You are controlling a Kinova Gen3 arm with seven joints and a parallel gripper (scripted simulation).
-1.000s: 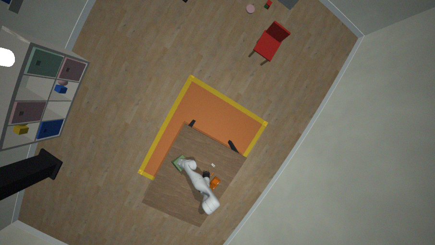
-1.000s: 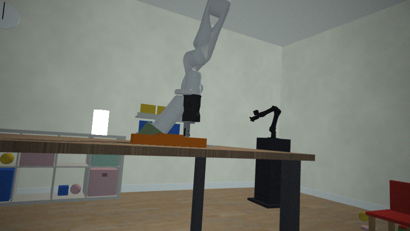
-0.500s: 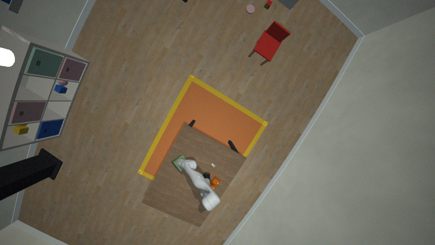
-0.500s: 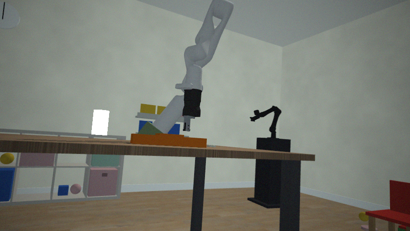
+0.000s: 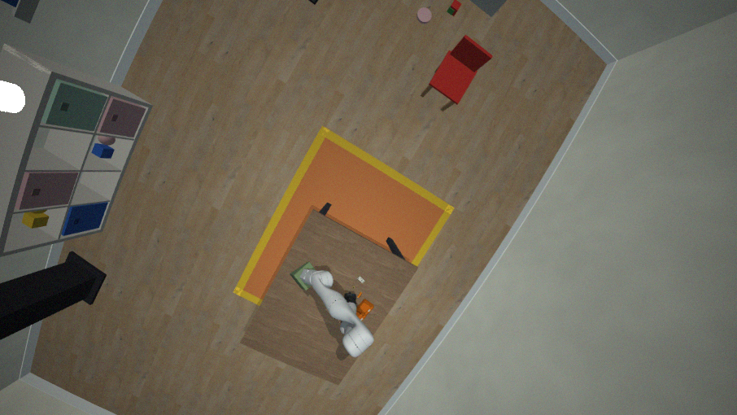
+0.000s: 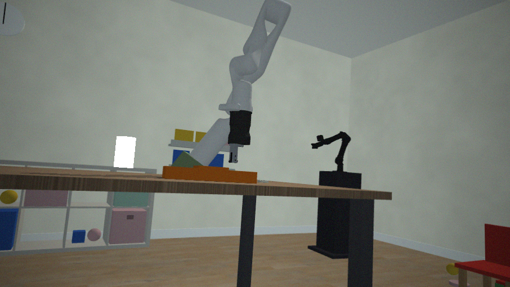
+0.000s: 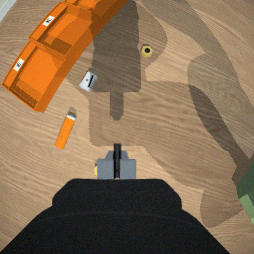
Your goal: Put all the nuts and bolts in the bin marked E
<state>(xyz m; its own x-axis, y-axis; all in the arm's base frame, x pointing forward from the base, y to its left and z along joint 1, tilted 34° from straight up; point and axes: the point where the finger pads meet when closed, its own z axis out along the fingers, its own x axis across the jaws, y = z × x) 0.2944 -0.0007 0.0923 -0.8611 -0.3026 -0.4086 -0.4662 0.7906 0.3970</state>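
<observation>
Right now my hand is 90 mm short of the white sharpener-like piece, 70 mm to the left of it and 70 mm above it. Also, from my hand: white domino: 20 mm ahead, 110 mm to the left, 70 mm below; then orange marker: 80 mm ahead, 10 mm to the left, 70 mm below; then dark bolt: 10 mm below.
</observation>
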